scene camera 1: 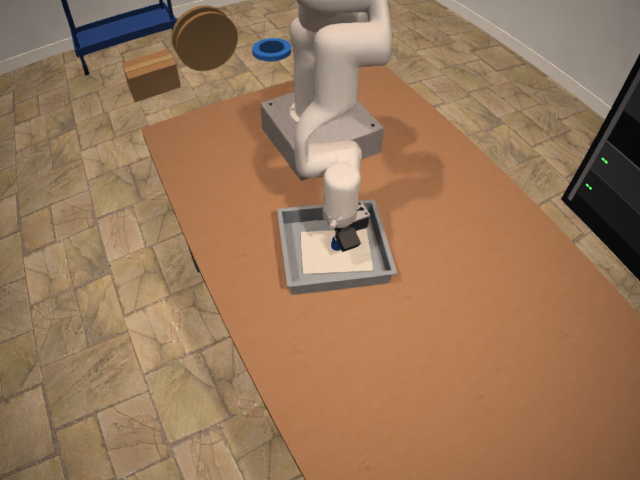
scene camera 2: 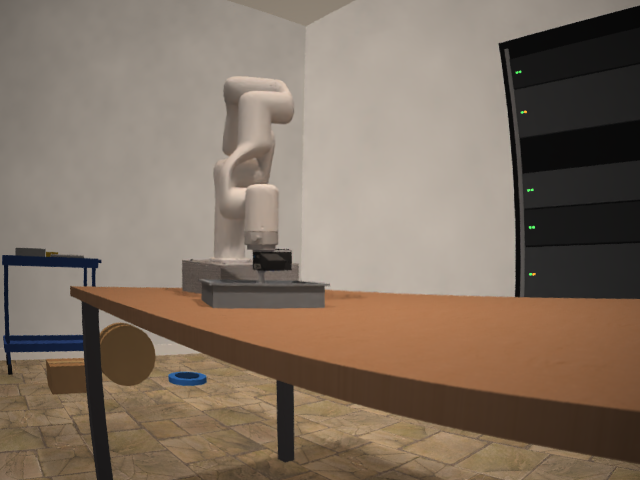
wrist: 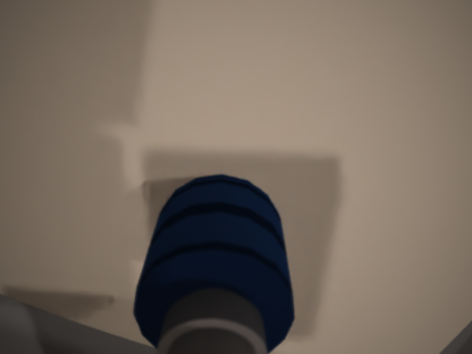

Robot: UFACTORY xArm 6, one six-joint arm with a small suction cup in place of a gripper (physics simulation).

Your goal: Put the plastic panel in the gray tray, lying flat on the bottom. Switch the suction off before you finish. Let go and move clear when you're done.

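Places are measured from the arm's base along level axes (x ahead, y left, z up), in metres.
Pixels of known places: hand, tool point: point(scene camera 1: 336, 248) point(wrist: 220, 210); arm's base, link origin: point(scene camera 2: 229, 261).
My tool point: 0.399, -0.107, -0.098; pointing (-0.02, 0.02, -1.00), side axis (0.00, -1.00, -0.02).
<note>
For each thing: its top centre in the pictures, then the offset to it from my tool point, as dx, dy, dz. Level surfaces: height alone.
- plastic panel, top centre: point(wrist: 258, 187) point(scene camera 1: 336, 250) +0.012, -0.009, +0.011
- gray tray, top centre: point(scene camera 2: 258, 281) point(scene camera 1: 334, 239) +0.009, -0.013, +0.052
- brown table, surface height: dz +0.002
The plastic panel point(scene camera 1: 317, 258) point(wrist: 400, 100) is a cream rectangle inside the gray tray point(scene camera 1: 341, 284) point(scene camera 2: 266, 297). It looks level and low in the tray, within all four walls. Any small gap under it cannot be made out. My blue suction cup point(scene camera 1: 336, 244) point(wrist: 217, 225) points down and meets the panel's top face near its middle, holding onto it. In scene camera 2 the tray's front wall hides the panel and the cup, and the wrist camera housing stands just above the rim.
The tray stands on the brown table point(scene camera 1: 439, 335) point(scene camera 2: 465, 341), in front of the gray base block point(scene camera 1: 273, 121) point(scene camera 2: 201, 273). A black rack point(scene camera 1: 615, 206) point(scene camera 2: 573, 191) stands at the right. A cardboard box point(scene camera 1: 153, 80) and a blue ring point(scene camera 1: 258, 50) are on the floor behind.
</note>
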